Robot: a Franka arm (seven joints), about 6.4 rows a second.
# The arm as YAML. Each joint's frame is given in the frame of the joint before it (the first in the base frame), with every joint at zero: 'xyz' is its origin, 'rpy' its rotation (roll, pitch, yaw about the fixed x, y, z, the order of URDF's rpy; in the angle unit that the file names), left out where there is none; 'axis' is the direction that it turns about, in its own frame. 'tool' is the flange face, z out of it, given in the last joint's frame.
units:
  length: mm
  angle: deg
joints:
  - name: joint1
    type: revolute
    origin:
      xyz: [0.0, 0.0, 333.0]
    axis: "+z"
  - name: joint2
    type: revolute
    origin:
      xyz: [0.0, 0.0, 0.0]
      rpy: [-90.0, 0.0, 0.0]
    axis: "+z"
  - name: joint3
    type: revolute
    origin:
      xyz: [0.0, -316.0, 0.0]
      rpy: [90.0, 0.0, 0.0]
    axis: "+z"
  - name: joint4
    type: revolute
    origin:
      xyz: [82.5, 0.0, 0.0]
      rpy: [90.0, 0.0, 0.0]
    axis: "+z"
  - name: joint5
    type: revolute
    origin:
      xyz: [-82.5, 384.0, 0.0]
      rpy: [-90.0, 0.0, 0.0]
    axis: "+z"
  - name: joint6
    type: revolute
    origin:
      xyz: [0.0, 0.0, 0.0]
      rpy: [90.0, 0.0, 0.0]
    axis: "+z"
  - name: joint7
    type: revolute
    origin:
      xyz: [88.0, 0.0, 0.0]
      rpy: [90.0, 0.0, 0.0]
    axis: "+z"
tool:
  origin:
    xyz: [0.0, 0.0, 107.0]
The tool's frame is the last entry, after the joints.
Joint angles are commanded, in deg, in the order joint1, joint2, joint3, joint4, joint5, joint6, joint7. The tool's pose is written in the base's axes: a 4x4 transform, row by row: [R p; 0 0 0 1], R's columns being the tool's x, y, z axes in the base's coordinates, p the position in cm. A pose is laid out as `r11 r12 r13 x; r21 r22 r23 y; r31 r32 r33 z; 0 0 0 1`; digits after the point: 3 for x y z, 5 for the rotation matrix.
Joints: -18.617 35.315 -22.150 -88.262 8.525 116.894 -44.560
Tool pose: 0.99230 0.05194 -0.11245 55.443; 0.04961 -0.99849 -0.02343 -41.436; -0.11350 0.01767 -0.99338 30.699; 0 0 0 1
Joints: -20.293 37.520 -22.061 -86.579 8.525 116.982 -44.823
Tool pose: 0.99152 0.03547 -0.12503 54.908; 0.03251 -0.99914 -0.02565 -43.154; -0.12584 0.02137 -0.99182 29.432; 0 0 0 1
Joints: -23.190 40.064 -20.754 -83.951 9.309 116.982 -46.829
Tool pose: 0.99215 0.04074 -0.11821 54.531; 0.03955 -0.99914 -0.01237 -45.105; -0.11862 0.00760 -0.99291 28.145; 0 0 0 1
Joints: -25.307 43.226 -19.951 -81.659 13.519 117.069 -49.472
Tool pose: 0.99575 0.03152 -0.08651 54.370; 0.03509 -0.99858 0.04000 -46.407; -0.08513 -0.04287 -0.99545 25.907; 0 0 0 1
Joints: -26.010 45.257 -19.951 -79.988 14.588 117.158 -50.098
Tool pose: 0.99616 0.02733 -0.08321 54.399; 0.03135 -0.99838 0.04749 -47.144; -0.08178 -0.04992 -0.99540 24.716; 0 0 0 1
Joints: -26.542 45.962 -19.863 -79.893 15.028 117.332 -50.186
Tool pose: 0.99624 0.01689 -0.08497 54.015; 0.02168 -0.99821 0.05574 -47.544; -0.08388 -0.05738 -0.99482 23.933; 0 0 0 1
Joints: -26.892 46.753 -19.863 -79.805 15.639 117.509 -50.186
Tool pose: 0.99623 0.00527 -0.08659 53.712; 0.01095 -0.99781 0.06527 -47.815; -0.08606 -0.06598 -0.99410 23.060; 0 0 0 1
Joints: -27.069 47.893 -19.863 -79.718 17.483 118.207 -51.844
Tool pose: 0.99720 0.01450 -0.07331 53.637; 0.02054 -0.99639 0.08239 -47.894; -0.07185 -0.08366 -0.99390 21.830; 0 0 0 1
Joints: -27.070 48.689 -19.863 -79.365 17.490 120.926 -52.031
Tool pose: 0.99846 0.02104 -0.05128 54.011; 0.02352 -0.99856 0.04816 -48.299; -0.05019 -0.04930 -0.99752 21.490; 0 0 0 1
